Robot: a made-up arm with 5 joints.
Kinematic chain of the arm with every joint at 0, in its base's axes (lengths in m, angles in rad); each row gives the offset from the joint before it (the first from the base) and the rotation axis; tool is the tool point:
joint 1: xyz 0 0 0.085 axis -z
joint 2: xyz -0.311 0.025 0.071 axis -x
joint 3: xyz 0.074 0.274 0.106 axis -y
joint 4: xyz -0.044 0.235 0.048 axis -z
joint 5: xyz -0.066 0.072 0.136 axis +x
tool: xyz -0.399 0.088 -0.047
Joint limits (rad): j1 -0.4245..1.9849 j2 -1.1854..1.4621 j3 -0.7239..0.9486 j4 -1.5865..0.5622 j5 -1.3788..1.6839
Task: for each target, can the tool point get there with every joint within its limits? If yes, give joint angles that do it. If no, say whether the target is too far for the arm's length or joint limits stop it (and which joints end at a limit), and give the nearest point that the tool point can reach.
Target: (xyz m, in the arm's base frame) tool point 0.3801 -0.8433 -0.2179
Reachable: no: joint limits stop it (at a limit: joint 1, joint 2, joint 3, joint 4, joint 5) | nearest point -0.0087 -0.3757 0.3493 | short by 0.832 m
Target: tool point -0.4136 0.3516 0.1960
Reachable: yes | joints 0.5216 -0.5096 0.7666 -1.3716 -0.0961
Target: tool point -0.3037 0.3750 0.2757
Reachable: yes | joints 0.8475 -0.6438 0.4115 -1.4051 -0.7063
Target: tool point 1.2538 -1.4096 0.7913
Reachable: no: too far | nearest point 1.0388 -0.0877 0.5174 | short by 1.367 m
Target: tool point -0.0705 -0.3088 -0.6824
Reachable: no: joint limits stop it (at a limit: joint 1, joint 2, joint 3, joint 4) | nearest point -0.4677 -0.2700 -0.6769 | short by 0.399 m
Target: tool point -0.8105 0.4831 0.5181
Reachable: yes | joints -0.1822 0.0859 -0.2663 -0.2415 0.3585
